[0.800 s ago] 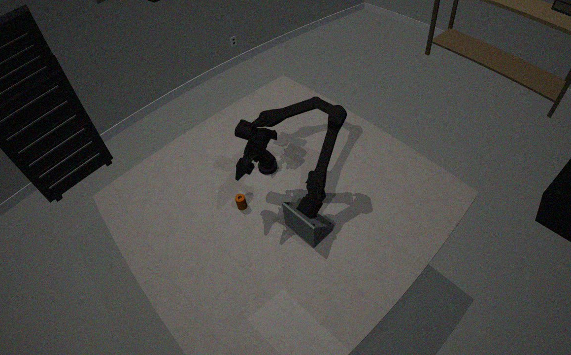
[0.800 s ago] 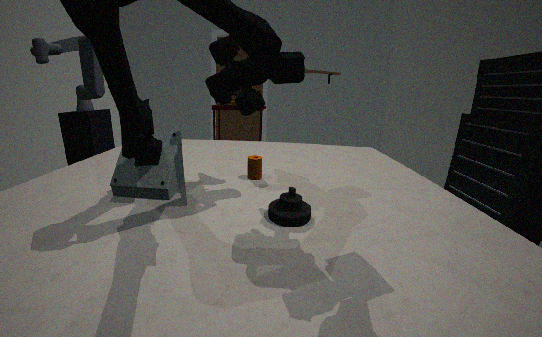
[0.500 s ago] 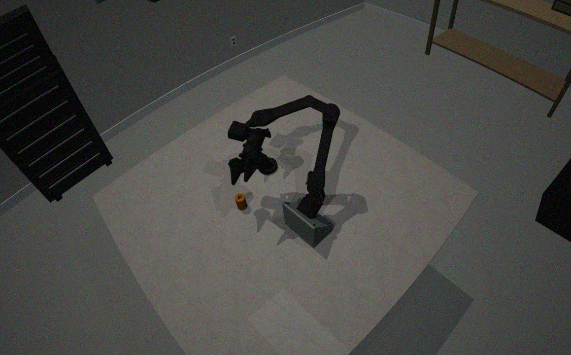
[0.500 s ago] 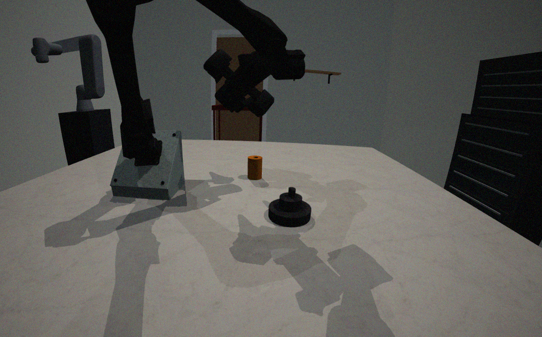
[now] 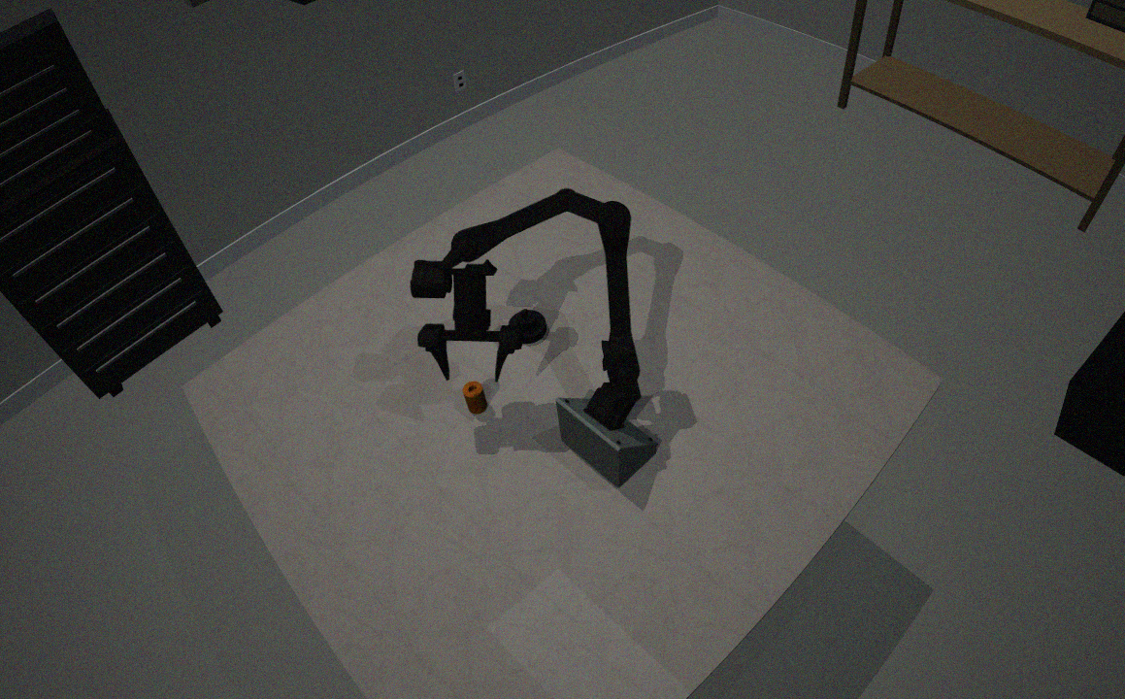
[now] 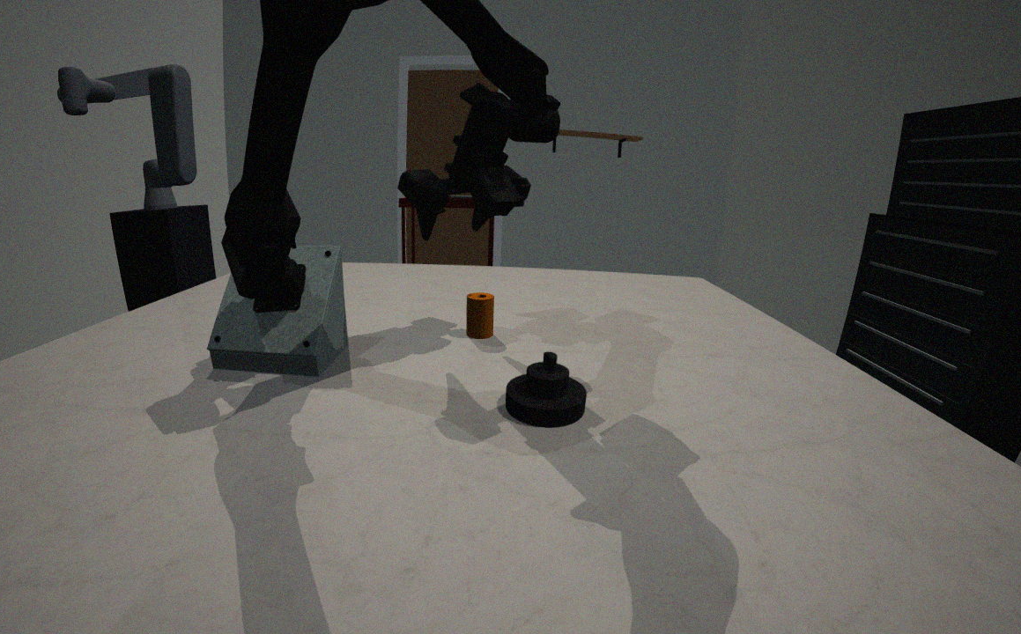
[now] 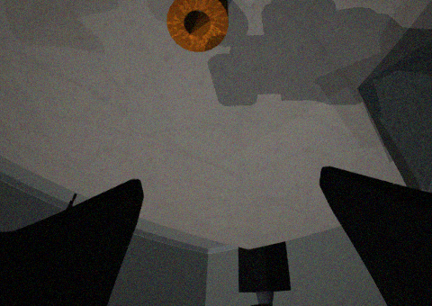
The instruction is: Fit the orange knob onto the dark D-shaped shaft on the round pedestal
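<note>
Right now my gripper tip is 120 mm above the orange knob, 50 mm short of it and 20 mm to the left of it. Also, from my gripper tip: dark round pedestal (240 mm to the right, 120 mm below, 110 mm ahead).
</note>
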